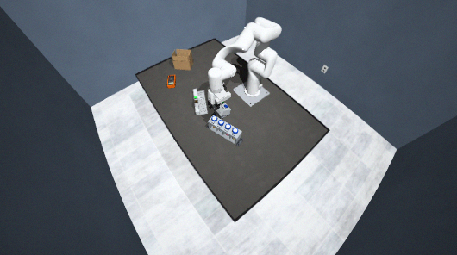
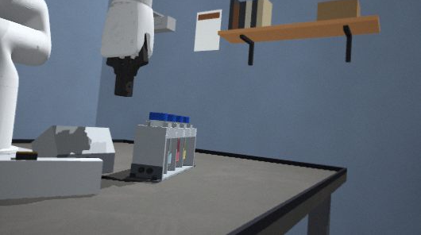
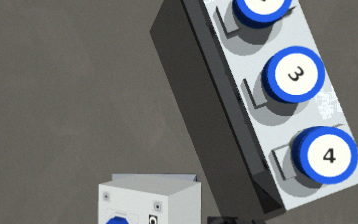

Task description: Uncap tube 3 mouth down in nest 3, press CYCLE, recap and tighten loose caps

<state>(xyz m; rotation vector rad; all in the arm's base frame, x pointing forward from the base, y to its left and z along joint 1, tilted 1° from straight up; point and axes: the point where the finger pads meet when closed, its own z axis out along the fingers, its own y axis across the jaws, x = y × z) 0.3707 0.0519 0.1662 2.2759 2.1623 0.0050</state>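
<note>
The green ready key lies 100 mm below my hand, 90 mm behind it and 70 mm to the right of it. The rest, counted from my hand: grey key housing: 110 mm below, 70 mm behind, 40 mm to the right; then station: 170 mm below, 120 mm to the left, 30 mm ahead; then blue cycle key: 100 mm below, 90 mm behind, 20 mm to the right.
</note>
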